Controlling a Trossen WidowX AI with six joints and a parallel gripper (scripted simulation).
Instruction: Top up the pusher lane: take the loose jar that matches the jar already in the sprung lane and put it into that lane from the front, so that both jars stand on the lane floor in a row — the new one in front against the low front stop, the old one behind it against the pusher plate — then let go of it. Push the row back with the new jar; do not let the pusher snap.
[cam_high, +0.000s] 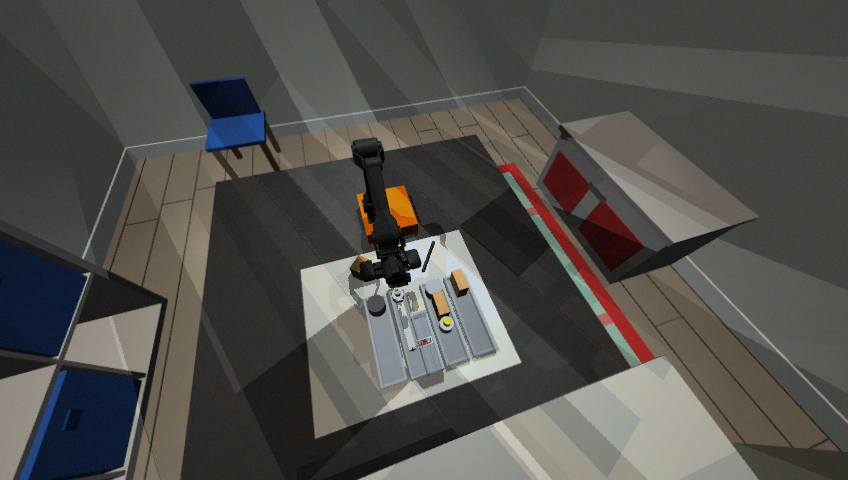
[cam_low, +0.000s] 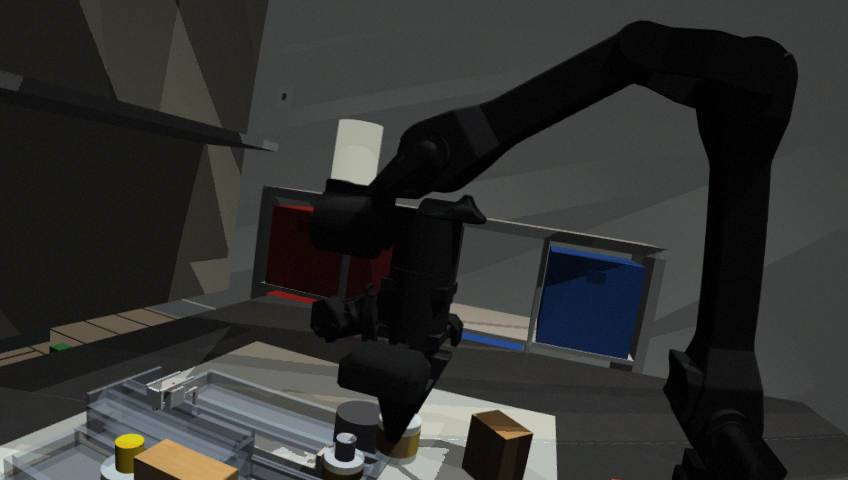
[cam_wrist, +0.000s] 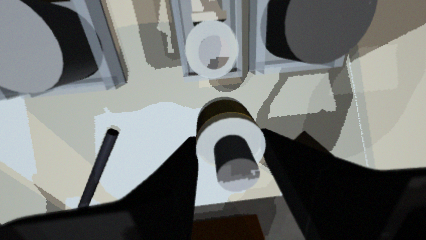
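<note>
Now: gripper tip 200 mm short of the sprung lane, 70 mm above it and 30 mm to the right of it. Round my gripper tip: black rod: 160 mm to the left, 90 mm behind, 80 mm below; red mark: 240 mm ahead, 50 mm to the left, 10 mm below.
</note>
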